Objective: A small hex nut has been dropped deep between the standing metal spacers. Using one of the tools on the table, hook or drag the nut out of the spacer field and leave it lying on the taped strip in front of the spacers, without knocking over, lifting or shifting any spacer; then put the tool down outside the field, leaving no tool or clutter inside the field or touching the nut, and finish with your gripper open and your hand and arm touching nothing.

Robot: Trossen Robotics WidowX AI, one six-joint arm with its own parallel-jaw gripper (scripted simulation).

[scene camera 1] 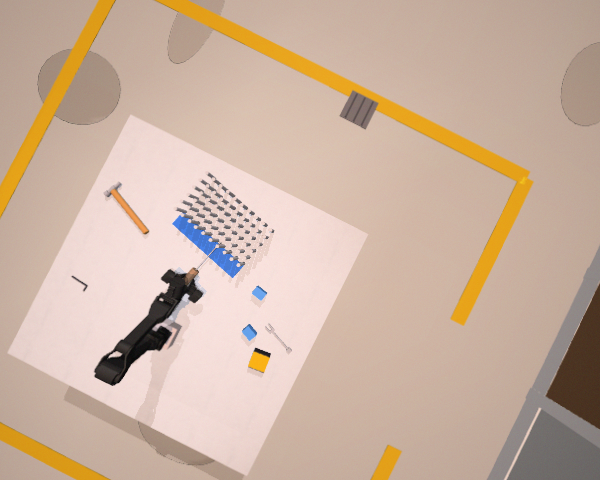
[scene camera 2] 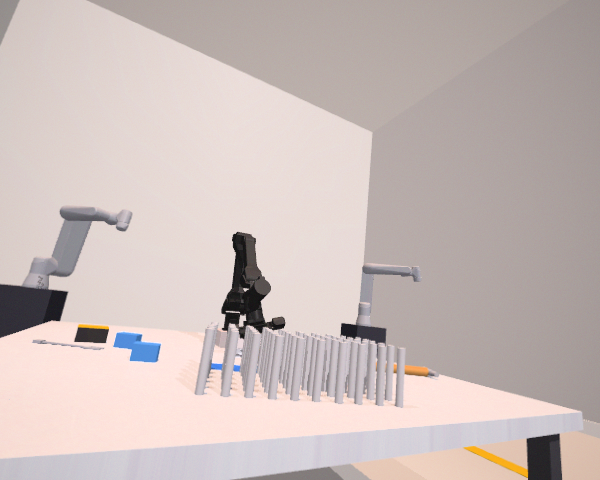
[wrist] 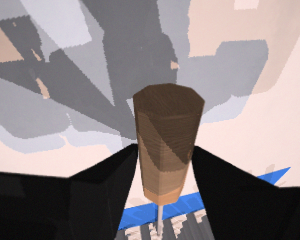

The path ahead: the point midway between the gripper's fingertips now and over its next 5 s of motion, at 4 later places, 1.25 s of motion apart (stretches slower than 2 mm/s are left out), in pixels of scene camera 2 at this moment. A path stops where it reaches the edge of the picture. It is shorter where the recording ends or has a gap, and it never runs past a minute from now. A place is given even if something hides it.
The gripper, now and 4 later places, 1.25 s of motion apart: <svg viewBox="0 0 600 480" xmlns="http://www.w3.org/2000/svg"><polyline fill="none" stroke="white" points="260,354 259,352 260,343 267,307 308,302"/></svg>
